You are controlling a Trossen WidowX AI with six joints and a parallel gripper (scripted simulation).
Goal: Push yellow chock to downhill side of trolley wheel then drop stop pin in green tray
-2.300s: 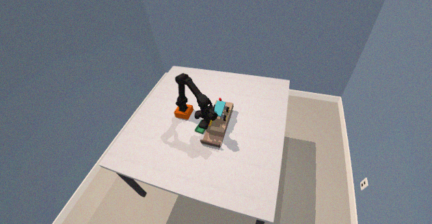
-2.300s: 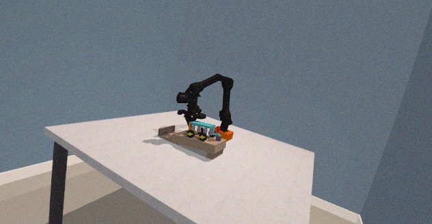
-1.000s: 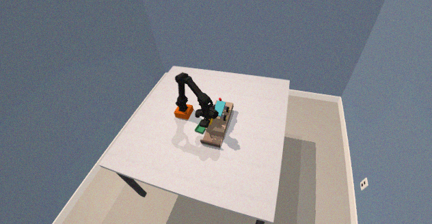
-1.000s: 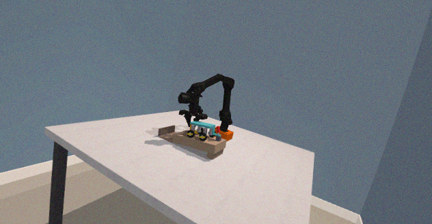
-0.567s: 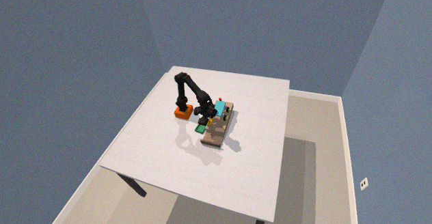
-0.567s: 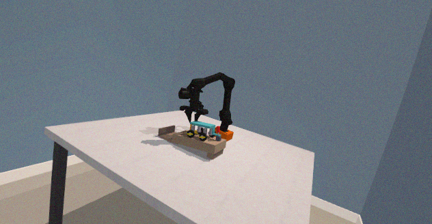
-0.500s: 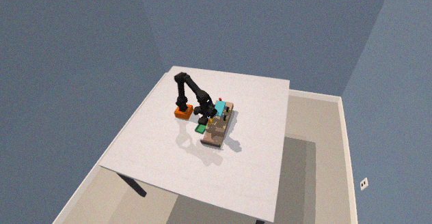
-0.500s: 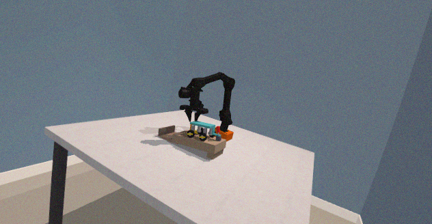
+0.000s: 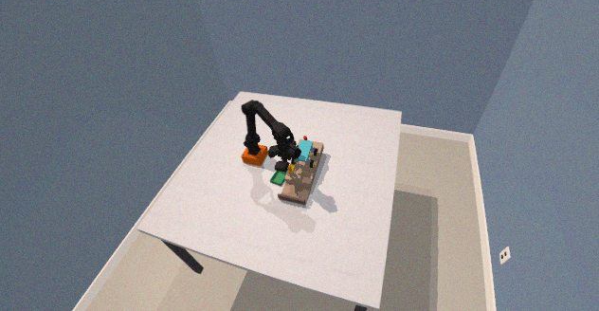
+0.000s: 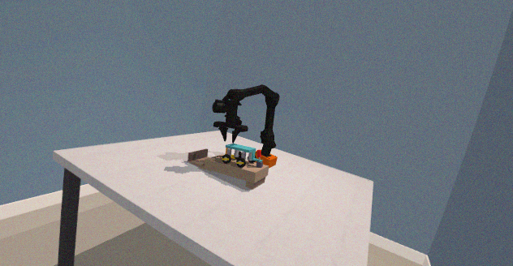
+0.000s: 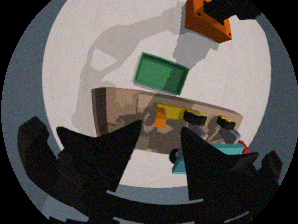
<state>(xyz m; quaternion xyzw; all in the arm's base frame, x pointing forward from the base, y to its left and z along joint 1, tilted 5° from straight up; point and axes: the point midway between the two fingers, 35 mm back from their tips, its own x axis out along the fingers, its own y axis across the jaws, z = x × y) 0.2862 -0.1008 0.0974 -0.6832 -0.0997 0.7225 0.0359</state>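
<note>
My gripper tip is now 21 cm to the right of the red-headed stop pin, 2 cm short of it and 1 cm above it. Also, from my gripper tip: ramp 11 cm to the left, 9 cm below, 5 cm ahead; yellow chock 6 cm below, 3 cm to the left; teal trolley 12 cm to the left, 5 cm ahead, 3 cm below.
</note>
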